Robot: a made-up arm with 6 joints.
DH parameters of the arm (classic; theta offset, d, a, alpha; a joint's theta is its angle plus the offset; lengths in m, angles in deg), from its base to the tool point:
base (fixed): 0 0.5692 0.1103 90
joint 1: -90 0.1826 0.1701 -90
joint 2: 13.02 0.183 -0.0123 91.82
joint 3: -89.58 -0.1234 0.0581 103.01
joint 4: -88.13 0.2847 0.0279 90
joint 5: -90 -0.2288 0.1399 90
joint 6: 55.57 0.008 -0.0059 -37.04
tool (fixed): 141.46 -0.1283 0 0
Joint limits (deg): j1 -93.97..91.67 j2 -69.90..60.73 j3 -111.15..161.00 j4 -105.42..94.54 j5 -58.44..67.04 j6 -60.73..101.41
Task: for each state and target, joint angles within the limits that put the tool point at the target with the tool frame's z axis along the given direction. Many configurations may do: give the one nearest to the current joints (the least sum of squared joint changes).
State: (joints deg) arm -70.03 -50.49 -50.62 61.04 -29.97 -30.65
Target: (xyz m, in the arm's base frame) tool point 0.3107 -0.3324 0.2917 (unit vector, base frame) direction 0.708 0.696 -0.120
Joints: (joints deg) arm -42.35 -8.44 -46.68 94.33 -58.44 -33.33
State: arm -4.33 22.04 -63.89 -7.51 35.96 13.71
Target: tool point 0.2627 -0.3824 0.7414 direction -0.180 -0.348 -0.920
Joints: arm -39.35 58.29 -43.44 8.95 27.08 23.01
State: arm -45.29 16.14 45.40 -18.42 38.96 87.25
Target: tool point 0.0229 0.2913 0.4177 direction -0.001 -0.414 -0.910
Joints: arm -21.61 -0.26 83.50 -19.94 61.25 92.86
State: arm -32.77 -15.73 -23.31 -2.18 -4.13 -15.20
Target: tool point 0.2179 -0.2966 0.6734 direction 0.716 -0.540 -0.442
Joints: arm -34.16 37.64 -52.74 -3.60 -24.63 16.47
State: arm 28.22 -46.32 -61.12 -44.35 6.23 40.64
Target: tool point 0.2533 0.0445 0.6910 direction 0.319 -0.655 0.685
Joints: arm 3.43 4.47 -68.02 -24.23 -5.57 72.23
